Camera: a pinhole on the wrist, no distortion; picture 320 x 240 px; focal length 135.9 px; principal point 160.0 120.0 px. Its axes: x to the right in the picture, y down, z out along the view. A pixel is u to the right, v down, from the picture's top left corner.
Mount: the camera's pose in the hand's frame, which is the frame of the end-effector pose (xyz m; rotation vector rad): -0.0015 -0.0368 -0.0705 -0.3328 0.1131 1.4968
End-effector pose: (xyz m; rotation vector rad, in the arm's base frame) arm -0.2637 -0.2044 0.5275 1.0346 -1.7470 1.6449
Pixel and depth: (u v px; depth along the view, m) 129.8 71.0 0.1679
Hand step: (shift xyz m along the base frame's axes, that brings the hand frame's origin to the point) 0.0164 -0.1115 0.0291
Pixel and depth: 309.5 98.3 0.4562
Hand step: -0.4622 -0.2568 -0.3228
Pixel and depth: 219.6 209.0 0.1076
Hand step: 0.0137 0.0050 -0.0908
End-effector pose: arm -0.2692 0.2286 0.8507 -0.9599 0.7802 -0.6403
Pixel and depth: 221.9 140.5 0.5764
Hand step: 0.2887 0.4582 -0.1621
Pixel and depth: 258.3 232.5 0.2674
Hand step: -0.0259 0.3316 -0.1039
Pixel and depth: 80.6 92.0 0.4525
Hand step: 0.3464 0.1281 0.2997
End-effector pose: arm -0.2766 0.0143 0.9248 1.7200 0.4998 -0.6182
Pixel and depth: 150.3 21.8 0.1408
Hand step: 0.0437 -0.0760 -0.0732
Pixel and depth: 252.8 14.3 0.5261
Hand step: 0.4998 -0.4773 0.0283
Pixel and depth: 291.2 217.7 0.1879
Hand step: 0.0055 -0.0821 0.2325
